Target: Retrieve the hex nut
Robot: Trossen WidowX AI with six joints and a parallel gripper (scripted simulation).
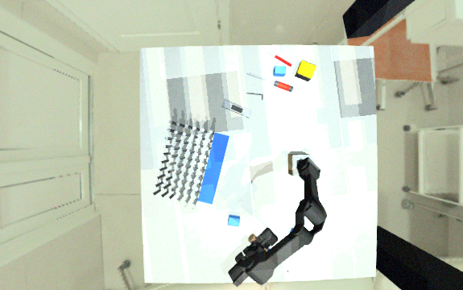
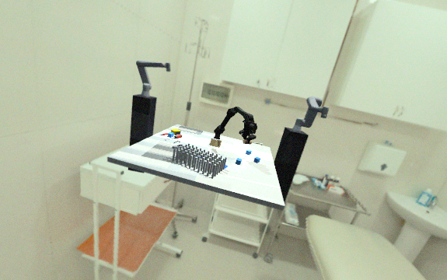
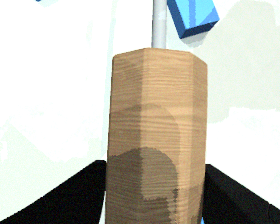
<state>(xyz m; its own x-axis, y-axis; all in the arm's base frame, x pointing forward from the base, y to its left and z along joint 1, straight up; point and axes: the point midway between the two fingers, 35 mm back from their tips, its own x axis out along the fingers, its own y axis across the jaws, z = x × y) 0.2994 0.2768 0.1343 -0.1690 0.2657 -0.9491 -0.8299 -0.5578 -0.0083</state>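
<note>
Now: the blue taped strip 16 cm ahead of my gripper tip, 34 cm to the right of it and 19 cm below it. Round my gripper tip: yellow block: 41 cm behind, 77 cm to the right, 17 cm below; then hook tool: 6 cm behind, 9 cm to the left, 1 cm below; then grey flat tool: 2 cm behind, 63 cm to the right, 17 cm below.
</note>
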